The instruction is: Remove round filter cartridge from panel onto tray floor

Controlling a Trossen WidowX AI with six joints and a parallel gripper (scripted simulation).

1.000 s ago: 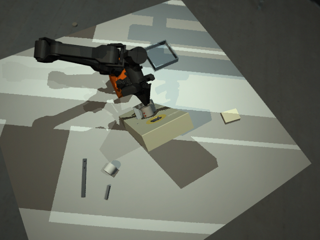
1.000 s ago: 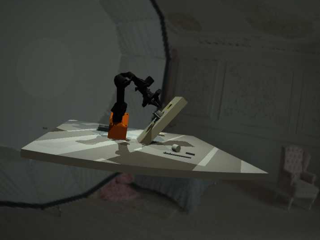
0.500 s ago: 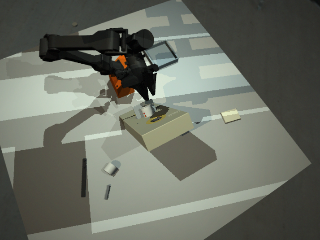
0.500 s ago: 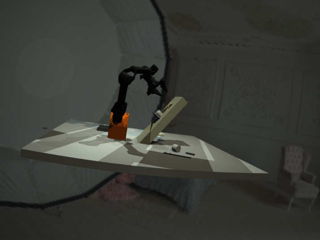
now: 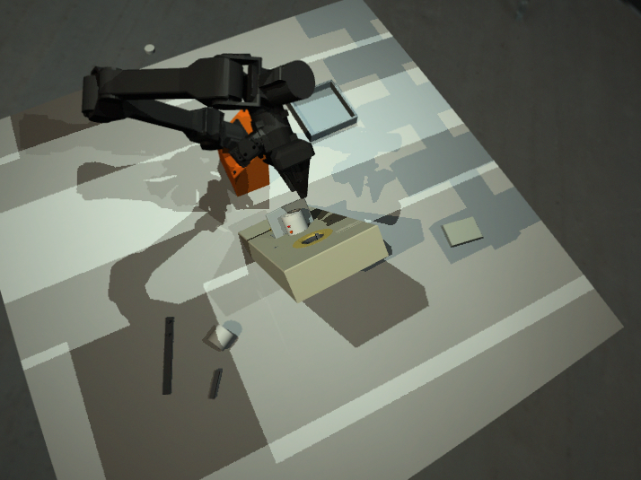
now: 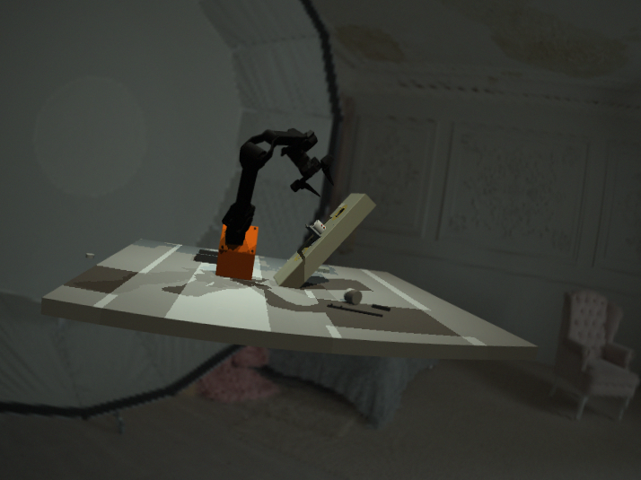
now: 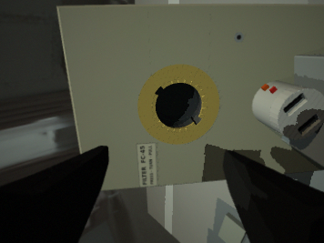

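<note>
Now: gripper tip 2 cm past the round filter cartridge and 14 cm above it. Also, from my gripper tip: beige card (14 cm ahead, 42 cm to the left, 35 cm below); grey square tray (36 cm behind, 29 cm to the left, 34 cm below).
</note>
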